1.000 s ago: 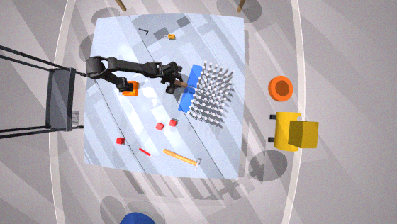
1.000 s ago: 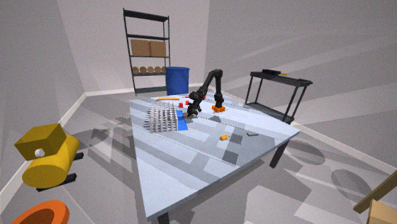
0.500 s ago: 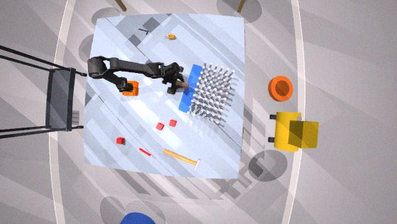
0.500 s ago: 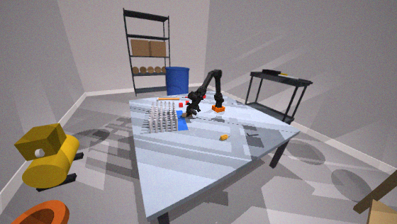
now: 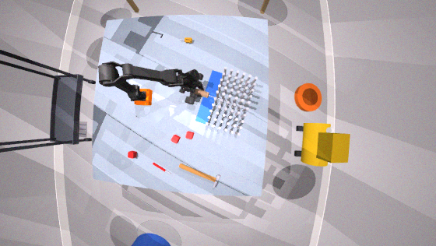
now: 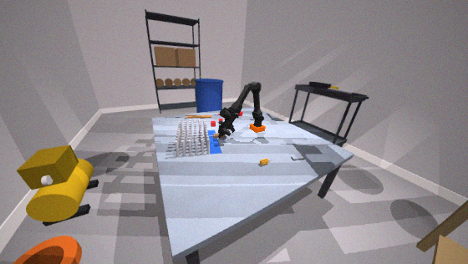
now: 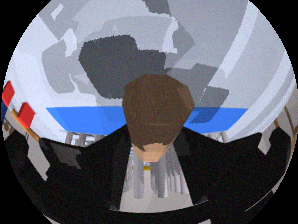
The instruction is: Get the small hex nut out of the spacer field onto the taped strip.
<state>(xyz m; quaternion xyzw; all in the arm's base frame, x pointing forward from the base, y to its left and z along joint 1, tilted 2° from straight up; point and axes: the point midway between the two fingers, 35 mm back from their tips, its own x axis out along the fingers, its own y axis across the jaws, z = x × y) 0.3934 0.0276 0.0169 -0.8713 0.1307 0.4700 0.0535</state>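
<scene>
Now: the blue taped strip 40 mm ahead of my gripper tip, 10 mm to the right of it and 30 mm below it. The rest, counted from my gripper tip: red-handled tool: 250 mm behind, 520 mm to the right, 20 mm below; dark angled hook: 350 mm behind, 450 mm to the left, 30 mm below; orange piece: 130 mm behind, 390 mm to the left, 10 mm below.
</scene>
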